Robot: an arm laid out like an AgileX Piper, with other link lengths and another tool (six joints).
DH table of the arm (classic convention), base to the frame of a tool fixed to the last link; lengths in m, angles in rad. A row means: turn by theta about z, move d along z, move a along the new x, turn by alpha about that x. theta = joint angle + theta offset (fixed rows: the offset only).
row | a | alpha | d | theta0
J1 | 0 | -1.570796 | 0.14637 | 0
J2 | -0.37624 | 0 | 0 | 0.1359
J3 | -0.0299 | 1.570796 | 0 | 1.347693
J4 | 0 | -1.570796 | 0.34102 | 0
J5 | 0 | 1.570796 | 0 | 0
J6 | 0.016 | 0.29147 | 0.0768 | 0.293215
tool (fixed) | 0 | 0 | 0.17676 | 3.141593
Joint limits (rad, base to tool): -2.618..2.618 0..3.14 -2.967..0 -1.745..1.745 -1.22..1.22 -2.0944..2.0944
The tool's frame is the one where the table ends.
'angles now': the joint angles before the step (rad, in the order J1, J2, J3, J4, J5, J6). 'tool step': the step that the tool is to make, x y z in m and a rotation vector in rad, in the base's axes. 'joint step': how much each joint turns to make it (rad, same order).
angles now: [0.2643 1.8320 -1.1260 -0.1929 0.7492 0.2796]
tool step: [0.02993 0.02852 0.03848 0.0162 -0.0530 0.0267]
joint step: [0.0404 0.0062 -0.1315 0.0098 0.0708 -0.0028]
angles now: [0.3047 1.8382 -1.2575 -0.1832 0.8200 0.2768]
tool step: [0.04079 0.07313 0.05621 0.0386 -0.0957 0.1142]
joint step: [0.1027 0.0356 -0.2132 0.0193 0.0714 -0.0324]
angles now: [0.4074 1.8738 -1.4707 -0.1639 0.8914 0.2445]
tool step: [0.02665 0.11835 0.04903 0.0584 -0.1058 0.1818]
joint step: [0.1550 0.0904 -0.2583 0.0221 0.0426 -0.0425]
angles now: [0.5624 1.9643 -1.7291 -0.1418 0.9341 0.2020]
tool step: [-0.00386 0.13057 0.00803 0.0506 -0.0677 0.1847]
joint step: [0.1620 0.1408 -0.2286 0.0144 0.0003 -0.0285]
